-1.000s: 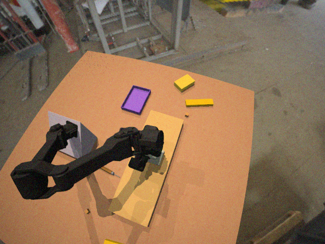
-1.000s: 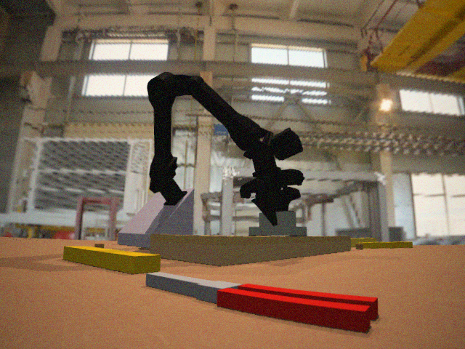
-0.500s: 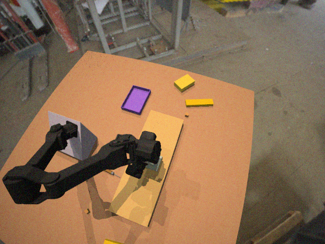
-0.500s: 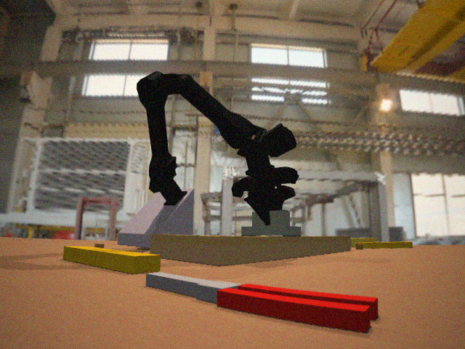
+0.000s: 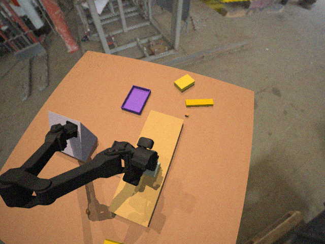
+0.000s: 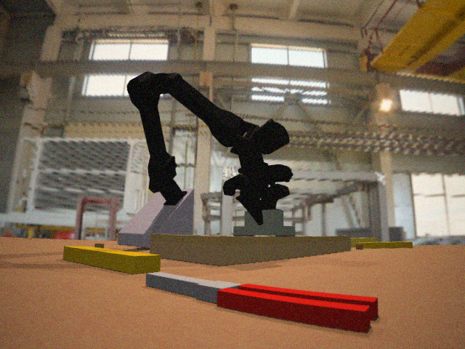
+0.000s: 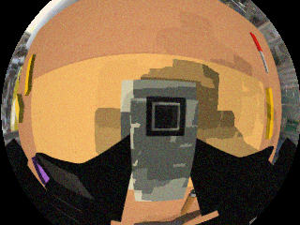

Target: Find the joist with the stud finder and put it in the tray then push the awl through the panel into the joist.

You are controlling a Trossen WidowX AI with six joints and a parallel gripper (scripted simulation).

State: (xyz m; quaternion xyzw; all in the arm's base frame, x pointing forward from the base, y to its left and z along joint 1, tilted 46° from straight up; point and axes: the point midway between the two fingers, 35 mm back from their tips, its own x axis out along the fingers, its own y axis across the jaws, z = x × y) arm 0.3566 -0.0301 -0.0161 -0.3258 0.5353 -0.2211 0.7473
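The purple tray lies 33 cm to the left of my gripper tip, 21 cm behind it and 5 cm below it. From my gripper tip the other things lie so: stud finder: 2 cm above, 1 cm ahead; yellow block: 54 cm to the left, 5 cm below, 2 cm ahead; awl: 16 cm behind, 9 cm to the right, 6 cm below.
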